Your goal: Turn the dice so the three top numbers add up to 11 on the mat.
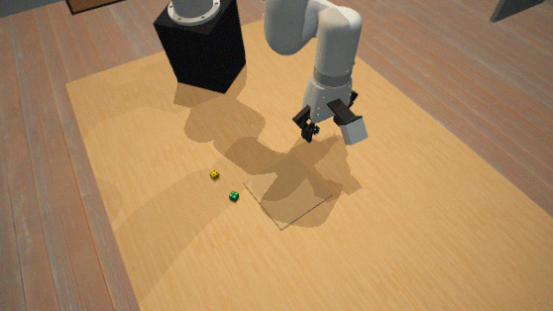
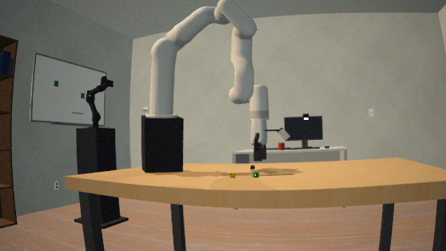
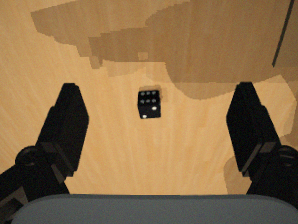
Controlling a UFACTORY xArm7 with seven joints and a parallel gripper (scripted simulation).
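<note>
Right now my hand is 3 cm past the black die, 1 cm to the right of it and 4 cm above it. From my hand the other things lie so: yellow die: 4 cm behind, 27 cm to the right, 4 cm below; then green die: 4 cm ahead, 25 cm to the right, 4 cm below; then tan mat: 8 cm ahead, 14 cm to the right, 4 cm below.
</note>
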